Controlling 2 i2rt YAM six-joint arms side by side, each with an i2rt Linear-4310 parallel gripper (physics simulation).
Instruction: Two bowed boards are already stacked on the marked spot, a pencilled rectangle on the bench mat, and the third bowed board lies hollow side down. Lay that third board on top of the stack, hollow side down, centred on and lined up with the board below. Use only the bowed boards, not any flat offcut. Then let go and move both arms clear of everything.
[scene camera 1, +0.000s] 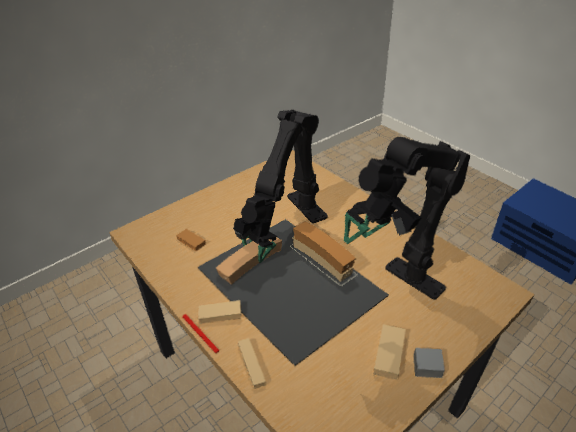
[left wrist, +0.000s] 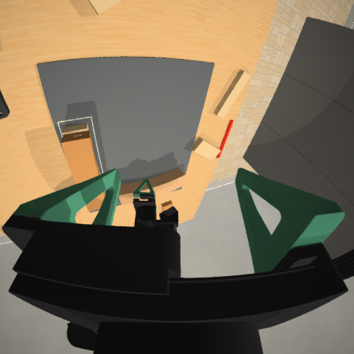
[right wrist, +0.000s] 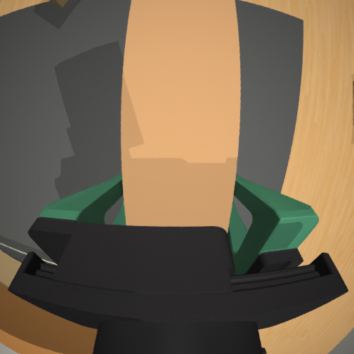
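Pixels of known places: left gripper, fingertip midpoint: (scene camera 1: 354, 239); right gripper, fingertip midpoint: (scene camera 1: 253, 257); left arm's base at its link origin: (scene camera 1: 414, 278); right arm's base at its link origin: (scene camera 1: 306, 206).
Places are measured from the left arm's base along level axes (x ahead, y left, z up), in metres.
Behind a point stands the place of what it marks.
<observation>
The third bowed board (scene camera 1: 237, 262) @(y -0.418, x 0.396, z 0.054 m) (left wrist: 165, 185) (right wrist: 181, 100) lies hollow side down on the mat, left of the stack in scene camera 1. My right gripper (scene camera 1: 253, 250) @(y -0.429, x 0.322, z 0.019 m) (right wrist: 177, 174) is shut on it, one finger against each long side; the fingertips are partly hidden by the board. The stack's upper bowed board (scene camera 1: 322, 246) @(y -0.246, x 0.183, z 0.100 m) (left wrist: 80, 157) is orange-brown and rests on a paler lower board (left wrist: 75, 128), within the pencilled rectangle (scene camera 1: 341, 285) @(y -0.158, x 0.188, z 0.009 m) (left wrist: 75, 119). My left gripper (scene camera 1: 357, 239) @(y -0.058, x 0.270, z 0.302 m) (left wrist: 177, 174) is open and empty, raised to the right of the stack in scene camera 1.
The dark mat (scene camera 1: 295, 320) @(y -0.147, x 0.399, z 0.006 m) (left wrist: 135, 100) lies mid-table. Pale offcuts (scene camera 1: 219, 311) @(y -0.315, x 0.550, z 0.027 m) (scene camera 1: 251, 362) @(y -0.118, x 0.592, z 0.019 m) (scene camera 1: 390, 350) @(y 0.123, x 0.299, z 0.028 m), a red stick (scene camera 1: 200, 333) @(y -0.303, x 0.631, z 0.006 m), a grey block (scene camera 1: 429, 362) @(y 0.225, x 0.262, z 0.036 m) and a small brown block (scene camera 1: 191, 239) @(y -0.654, x 0.421, z 0.019 m) lie around it. A blue cabinet (scene camera 1: 530, 200) stands beyond the table.
</observation>
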